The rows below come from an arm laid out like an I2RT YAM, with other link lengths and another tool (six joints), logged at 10 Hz.
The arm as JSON. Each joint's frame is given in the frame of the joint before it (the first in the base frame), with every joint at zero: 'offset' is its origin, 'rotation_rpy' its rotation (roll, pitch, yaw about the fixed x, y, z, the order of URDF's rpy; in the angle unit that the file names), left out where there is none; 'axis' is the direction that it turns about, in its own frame. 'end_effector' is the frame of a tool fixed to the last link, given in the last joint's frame.
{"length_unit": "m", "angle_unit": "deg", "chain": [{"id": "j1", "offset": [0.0, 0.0, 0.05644], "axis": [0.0, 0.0, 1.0]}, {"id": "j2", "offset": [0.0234, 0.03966, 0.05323], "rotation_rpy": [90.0, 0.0, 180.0], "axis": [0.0, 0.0, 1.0]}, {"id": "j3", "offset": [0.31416, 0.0, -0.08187], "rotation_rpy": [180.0, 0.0, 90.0], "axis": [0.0, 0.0, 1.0]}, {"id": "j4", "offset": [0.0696, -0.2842, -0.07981], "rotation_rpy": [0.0, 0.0, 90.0], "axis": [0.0, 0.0, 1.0]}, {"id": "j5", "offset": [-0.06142, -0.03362, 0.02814], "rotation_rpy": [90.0, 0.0, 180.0], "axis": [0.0, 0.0, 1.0]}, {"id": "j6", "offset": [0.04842, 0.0, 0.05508], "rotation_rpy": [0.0, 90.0, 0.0], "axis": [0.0, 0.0, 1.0]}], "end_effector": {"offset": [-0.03, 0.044, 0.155], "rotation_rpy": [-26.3, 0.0, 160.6]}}
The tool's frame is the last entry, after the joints.
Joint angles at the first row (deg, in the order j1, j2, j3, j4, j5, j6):
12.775 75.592 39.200 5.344 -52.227 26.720
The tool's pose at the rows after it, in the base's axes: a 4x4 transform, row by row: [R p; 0 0 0 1], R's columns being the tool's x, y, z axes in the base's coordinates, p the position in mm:
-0.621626 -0.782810 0.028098 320.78; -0.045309 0.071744 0.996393 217.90; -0.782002 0.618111 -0.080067 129.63; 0 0 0 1
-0.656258 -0.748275 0.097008 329.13; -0.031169 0.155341 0.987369 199.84; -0.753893 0.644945 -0.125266 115.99; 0 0 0 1
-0.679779 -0.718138 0.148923 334.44; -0.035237 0.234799 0.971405 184.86; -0.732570 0.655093 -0.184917 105.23; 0 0 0 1
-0.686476 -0.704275 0.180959 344.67; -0.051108 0.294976 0.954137 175.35; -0.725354 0.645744 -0.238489 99.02; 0 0 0 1
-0.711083 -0.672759 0.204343 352.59; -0.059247 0.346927 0.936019 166.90; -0.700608 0.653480 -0.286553 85.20; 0 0 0 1
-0.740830 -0.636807 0.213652 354.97; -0.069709 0.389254 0.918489 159.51; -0.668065 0.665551 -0.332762 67.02; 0 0 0 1
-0.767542 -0.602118 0.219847 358.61; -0.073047 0.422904 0.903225 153.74; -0.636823 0.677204 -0.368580 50.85; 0 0 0 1
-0.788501 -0.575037 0.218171 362.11; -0.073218 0.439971 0.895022 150.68; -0.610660 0.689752 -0.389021 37.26; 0 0 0 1
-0.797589 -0.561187 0.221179 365.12; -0.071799 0.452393 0.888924 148.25; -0.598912 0.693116 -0.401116 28.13; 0 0 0 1
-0.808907 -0.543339 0.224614 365.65; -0.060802 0.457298 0.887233 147.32; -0.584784 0.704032 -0.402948 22.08; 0 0 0 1
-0.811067 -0.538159 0.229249 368.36; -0.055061 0.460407 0.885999 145.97; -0.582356 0.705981 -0.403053 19.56; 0 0 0 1
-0.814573 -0.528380 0.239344 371.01; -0.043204 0.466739 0.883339 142.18; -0.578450 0.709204 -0.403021 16.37; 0 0 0 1
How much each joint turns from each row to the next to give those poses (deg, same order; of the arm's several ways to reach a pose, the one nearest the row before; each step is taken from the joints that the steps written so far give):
-1.268 0.394 0.240 -1.595 1.879 -0.154
-1.681 0.895 0.219 -2.339 3.214 -0.304
-0.636 0.570 0.721 -3.081 3.911 -1.050
0.024 1.551 1.705 -1.968 3.477 -1.376
-0.067 2.667 1.182 -1.050 2.863 -0.525
0.000 2.689 0.370 -0.676 2.316 -0.503
-0.066 2.907 0.657 -0.241 1.792 -0.066
-0.174 2.797 0.678 0.174 0.744 0.023
-0.132 1.748 0.195 0.699 0.611 0.042
-0.174 1.114 0.043 0.439 0.088 0.679
-0.263 0.721 0.220 0.413 0.022 0.152
-0.634 0.679 0.043 0.483 0.000 0.219

